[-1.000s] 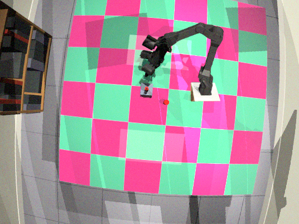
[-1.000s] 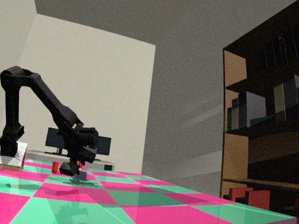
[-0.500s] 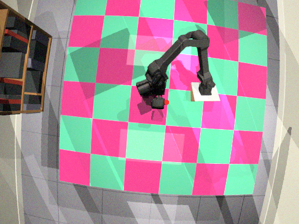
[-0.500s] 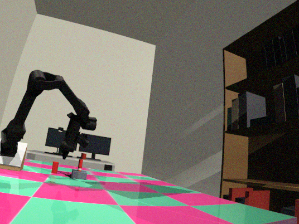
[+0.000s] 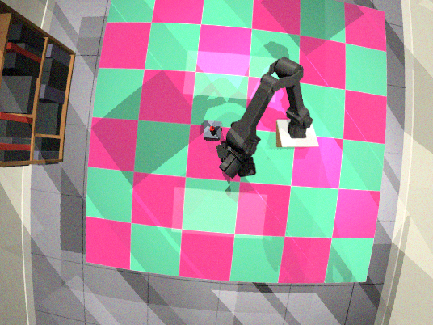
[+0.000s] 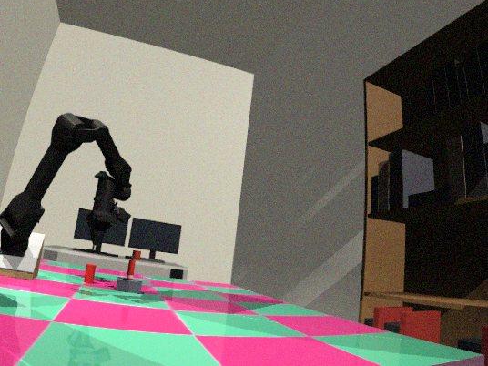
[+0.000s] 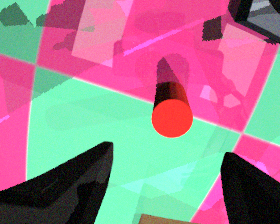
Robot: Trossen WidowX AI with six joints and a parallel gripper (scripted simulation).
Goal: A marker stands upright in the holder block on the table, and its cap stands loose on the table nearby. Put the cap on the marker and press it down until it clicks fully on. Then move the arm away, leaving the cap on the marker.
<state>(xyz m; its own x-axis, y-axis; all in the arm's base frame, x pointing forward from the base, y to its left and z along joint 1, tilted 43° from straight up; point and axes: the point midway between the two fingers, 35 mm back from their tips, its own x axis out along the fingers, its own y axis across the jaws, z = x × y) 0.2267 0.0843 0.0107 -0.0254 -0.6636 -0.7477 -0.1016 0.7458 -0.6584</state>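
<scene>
My gripper tip is 80 mm above the red cap and 10 mm past it. Also, from my gripper tip: dark grey holder block (100 mm below, 100 mm ahead, 80 mm to the right).
</scene>
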